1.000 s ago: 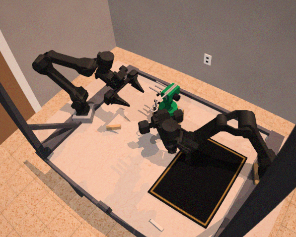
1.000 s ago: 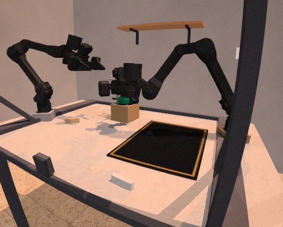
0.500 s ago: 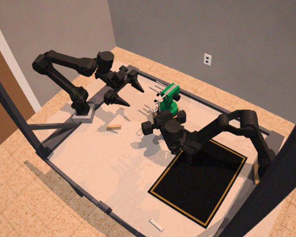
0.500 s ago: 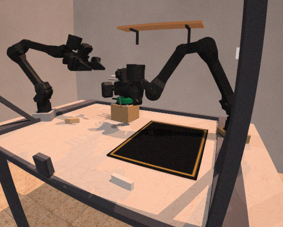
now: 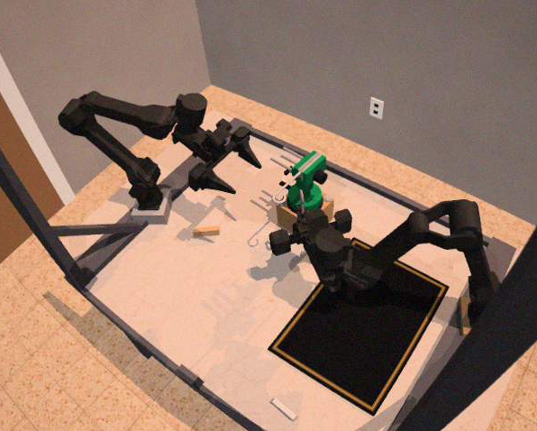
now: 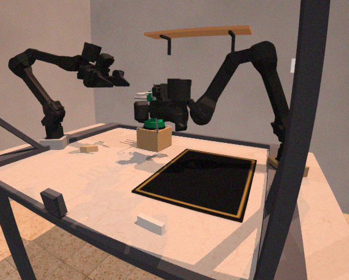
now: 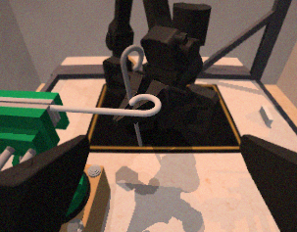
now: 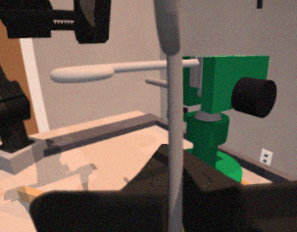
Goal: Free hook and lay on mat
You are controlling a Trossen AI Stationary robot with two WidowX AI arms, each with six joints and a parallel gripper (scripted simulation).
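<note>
The mat is 10 cm behind my right hand, 20 cm to the right of it and 19 cm below it. The rest, counted from my right hand: white block (38 cm behind, 12 cm to the right, 18 cm below); small wooden block (2 cm behind, 28 cm to the left, 18 cm below).
</note>
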